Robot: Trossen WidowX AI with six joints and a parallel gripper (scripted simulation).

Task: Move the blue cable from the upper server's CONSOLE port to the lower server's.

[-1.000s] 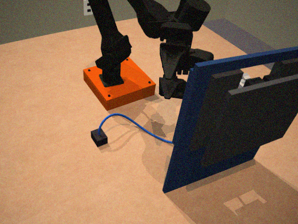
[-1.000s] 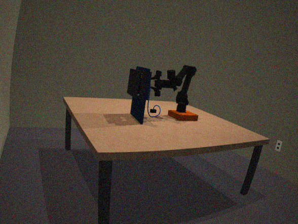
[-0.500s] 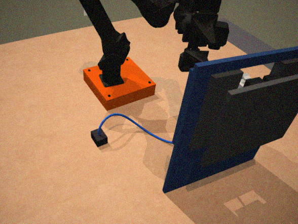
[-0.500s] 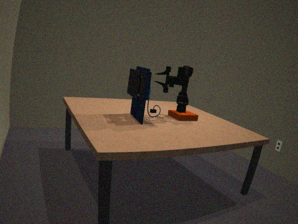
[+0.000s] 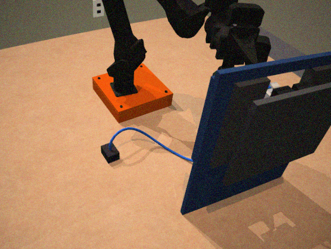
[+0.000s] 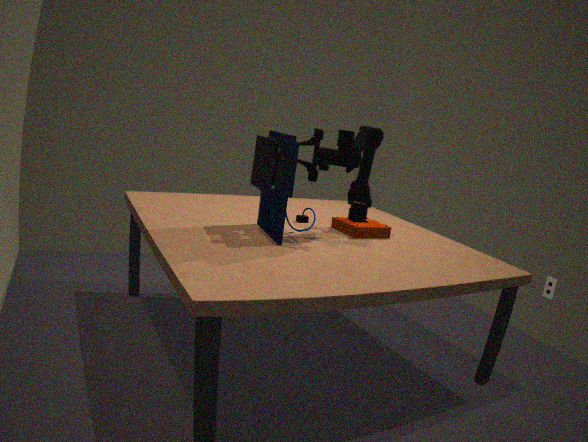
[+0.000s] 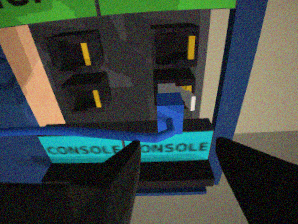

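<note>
The blue plug lies 6 cm ahead of my gripper tip and 1 cm above it. The rest, counted from my gripper tip: black block 28 cm below, 21 cm to the right, 15 cm behind.
</note>
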